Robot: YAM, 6 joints.
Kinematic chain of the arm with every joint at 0, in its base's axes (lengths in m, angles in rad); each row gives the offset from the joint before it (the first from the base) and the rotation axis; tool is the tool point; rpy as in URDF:
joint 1: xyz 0 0 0.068 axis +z
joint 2: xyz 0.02 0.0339 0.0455 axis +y
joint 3: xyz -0.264 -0.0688 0 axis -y
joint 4: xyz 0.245 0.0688 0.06 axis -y
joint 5: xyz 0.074 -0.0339 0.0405 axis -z
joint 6: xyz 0.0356 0 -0.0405 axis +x
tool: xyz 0 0 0 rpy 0 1.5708 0
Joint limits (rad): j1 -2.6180..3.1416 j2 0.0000..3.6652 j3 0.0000..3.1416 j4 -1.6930..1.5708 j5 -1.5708..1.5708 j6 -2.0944..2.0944
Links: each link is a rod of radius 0.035 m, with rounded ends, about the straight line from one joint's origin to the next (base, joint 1, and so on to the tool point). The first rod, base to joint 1, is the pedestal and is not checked.
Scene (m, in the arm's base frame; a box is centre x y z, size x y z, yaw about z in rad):
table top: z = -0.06
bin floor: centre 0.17 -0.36 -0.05 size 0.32 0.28 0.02 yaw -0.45
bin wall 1: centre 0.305 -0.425 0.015 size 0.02 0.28 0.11 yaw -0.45
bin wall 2: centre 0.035 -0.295 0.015 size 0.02 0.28 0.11 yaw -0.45
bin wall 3: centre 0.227 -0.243 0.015 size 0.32 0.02 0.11 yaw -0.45
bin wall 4: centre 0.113 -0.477 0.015 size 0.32 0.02 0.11 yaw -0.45
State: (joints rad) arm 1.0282 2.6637 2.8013 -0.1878 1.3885 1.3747
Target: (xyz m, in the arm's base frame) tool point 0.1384 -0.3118 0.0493
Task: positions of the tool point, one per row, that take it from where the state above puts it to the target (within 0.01 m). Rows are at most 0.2 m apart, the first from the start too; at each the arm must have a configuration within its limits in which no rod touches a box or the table.
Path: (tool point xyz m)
1: 0.4415 0.3491 0.3013
2: 0.5088 0.1975 0.2774
3: 0.5184 0.0364 0.2533
4: 0.4723 -0.1114 0.2297
5: 0.3812 -0.2261 0.2074
6: 0.2629 -0.2945 0.1872
7: 0.1384 -0.3118 0.1695
8: 0.1412 -0.3166 0.1094
9: 0.1384 -0.3118 0.0493

